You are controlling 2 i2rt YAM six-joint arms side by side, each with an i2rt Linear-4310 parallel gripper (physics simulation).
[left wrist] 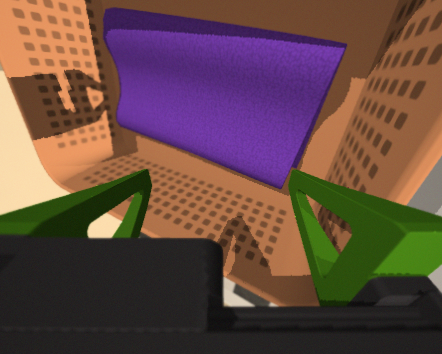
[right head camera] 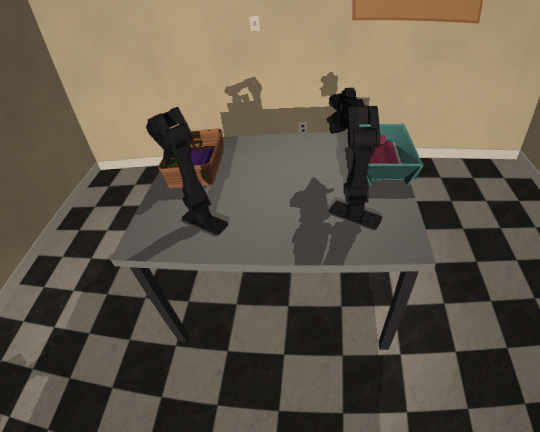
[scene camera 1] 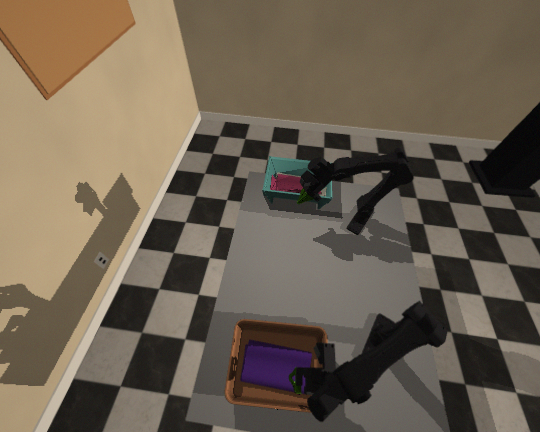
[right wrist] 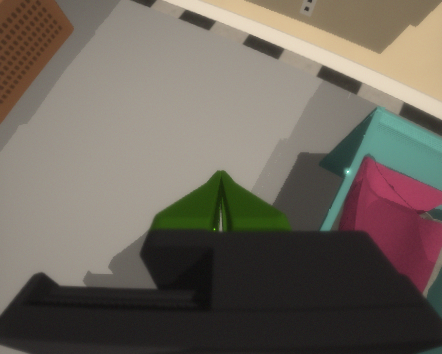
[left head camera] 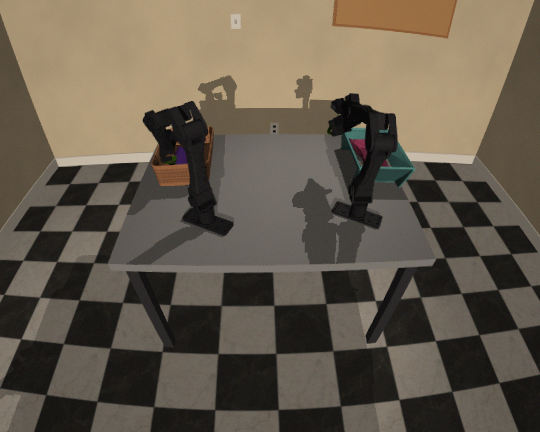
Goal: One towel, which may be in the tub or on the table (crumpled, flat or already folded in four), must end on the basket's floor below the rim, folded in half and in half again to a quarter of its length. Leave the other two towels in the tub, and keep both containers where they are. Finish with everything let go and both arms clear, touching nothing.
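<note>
The purple towel (left head camera: 181, 156) (right head camera: 202, 156) (scene camera 1: 275, 365) (left wrist: 220, 95) lies as a folded, slightly wavy rectangle inside the orange basket (left head camera: 175, 175) (right head camera: 185, 179) (left wrist: 45, 30), below the rim. Layers show along its edges; I cannot count them all. My left gripper (scene camera 1: 295, 382) (left wrist: 220, 177) is open and empty, over the basket beside the towel's near edge; whether a finger touches it is unclear. My right gripper (scene camera 1: 301, 200) (right wrist: 220, 177) is shut and empty, high near the teal tub (left head camera: 387, 175) (right head camera: 395, 172) (right wrist: 410, 135). A pink towel (right head camera: 385, 152) (scene camera 1: 287, 183) (right wrist: 390, 225) lies in the tub, with a pale towel (right wrist: 429, 216) partly hidden beside it.
The basket stands at the left end of the grey table (left head camera: 270, 200) (right head camera: 270, 200) and the tub at the right end, in both head camera views. The basket's perforated walls surround the left fingers closely. A wall stands behind the table.
</note>
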